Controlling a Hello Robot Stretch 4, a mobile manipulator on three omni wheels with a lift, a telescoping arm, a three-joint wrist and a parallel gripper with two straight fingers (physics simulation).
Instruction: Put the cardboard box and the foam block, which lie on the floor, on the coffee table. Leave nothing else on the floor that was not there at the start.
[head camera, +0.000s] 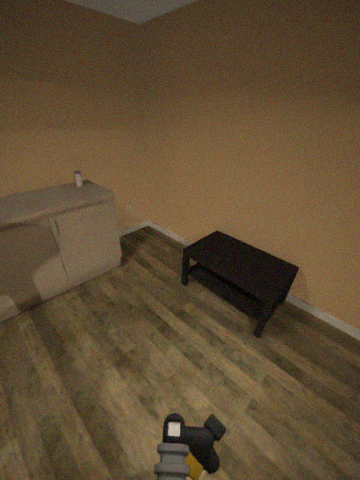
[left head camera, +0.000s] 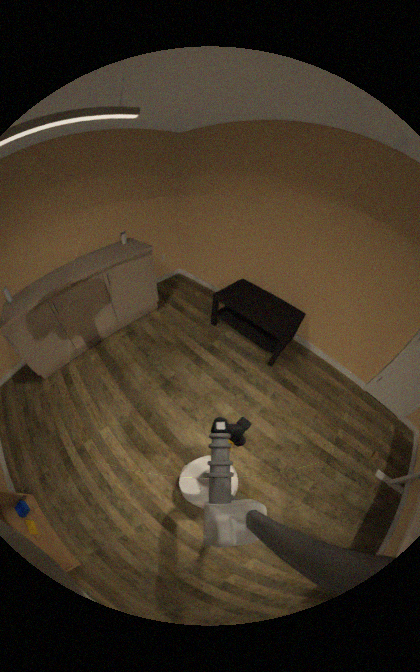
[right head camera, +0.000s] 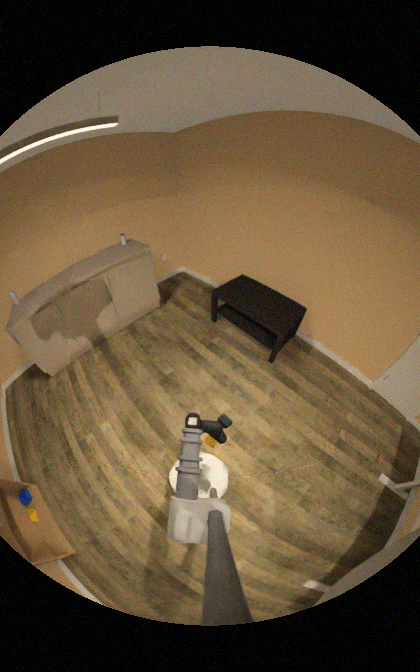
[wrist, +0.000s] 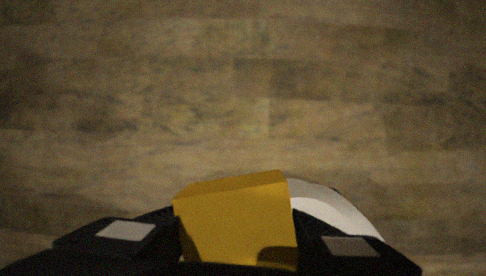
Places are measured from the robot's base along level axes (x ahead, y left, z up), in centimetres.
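Where they show: gripper, fingertip midpoint: (wrist: 240, 224); robot's base, origin of the base link: (left head camera: 207, 480).
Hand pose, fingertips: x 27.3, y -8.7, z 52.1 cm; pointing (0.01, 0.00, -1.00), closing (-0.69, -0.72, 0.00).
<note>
Things, the pixels of their top centre, and the offset from my fingertips. "*": a spot on its surface instead. Level surfaces: height alone.
- yellow-orange block, middle of its top: (wrist: 243, 273) (head camera: 196, 459) dz +3.2, dx -1.4, dy +0.8 cm
- black coffee table, its level: dz -9.9 cm
- long pale cabinet, surface spot: (head camera: 92, 235) * dz -1.0, dx +147.5, dy +96.8 cm
My gripper (head camera: 199, 445) (left head camera: 236, 434) (right head camera: 212, 433) is shut on the foam block, a yellow-orange block (head camera: 194, 467) (right head camera: 210, 441) (wrist: 237, 225). In the wrist view the block sits between the two black fingers, with the wood floor below it. In the left head view a sliver of it shows under the wrist. The black coffee table (head camera: 240, 262) (left head camera: 260, 307) (right head camera: 260, 302) stands ahead by the far wall, with a lower shelf and its top in view. The gripper is well short of it, on the near side. The cardboard box does not show in these views.
A long pale cabinet (head camera: 92, 235) (left head camera: 132, 285) (right head camera: 132, 285) with small cans on top stands left of the coffee table. A wooden shelf unit (left head camera: 55, 547) (right head camera: 52, 537) holding blue and yellow things is at lower left. A white-legged desk's foot (left head camera: 387, 480) (right head camera: 392, 485) is at right. My round white base (left head camera: 192, 485) (right head camera: 217, 472) is below the arm.
</note>
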